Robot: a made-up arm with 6 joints.
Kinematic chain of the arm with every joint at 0, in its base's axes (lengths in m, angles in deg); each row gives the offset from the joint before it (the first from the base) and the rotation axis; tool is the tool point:
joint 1: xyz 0 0 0.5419 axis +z
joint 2: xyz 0.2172 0 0 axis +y
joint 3: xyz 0 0 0.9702 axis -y
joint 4: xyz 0 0 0.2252 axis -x
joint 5: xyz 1.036 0 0 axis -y
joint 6: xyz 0.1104 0 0 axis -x
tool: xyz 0 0 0
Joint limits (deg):
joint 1: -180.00..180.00
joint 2: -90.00..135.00
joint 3: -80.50..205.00
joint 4: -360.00..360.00
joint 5: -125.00..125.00
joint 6: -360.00..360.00
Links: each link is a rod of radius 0.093 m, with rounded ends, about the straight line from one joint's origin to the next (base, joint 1, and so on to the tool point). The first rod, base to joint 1, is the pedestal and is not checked.
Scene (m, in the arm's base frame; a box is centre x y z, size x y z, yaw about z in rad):
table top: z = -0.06
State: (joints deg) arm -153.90 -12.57 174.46 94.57 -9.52 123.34
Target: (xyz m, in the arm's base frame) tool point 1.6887 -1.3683 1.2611
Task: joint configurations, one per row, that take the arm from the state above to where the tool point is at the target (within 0.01 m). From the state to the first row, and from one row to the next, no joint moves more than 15 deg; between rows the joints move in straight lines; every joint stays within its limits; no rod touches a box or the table.
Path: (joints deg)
1: -139.52 -0.50 165.76 94.54 -8.70 123.34
2: -125.14 11.58 157.05 94.51 -7.88 123.34
3: -110.76 23.65 148.35 94.48 -7.05 123.34
4: -96.38 35.72 139.64 94.45 -6.23 123.34
5: -82.00 47.80 130.94 94.42 -5.41 123.34
6: -67.63 59.87 122.24 94.39 -4.59 123.34
7: -53.25 71.95 113.53 94.36 -3.76 123.34
8: -38.87 84.02 104.83 94.33 -2.94 123.34

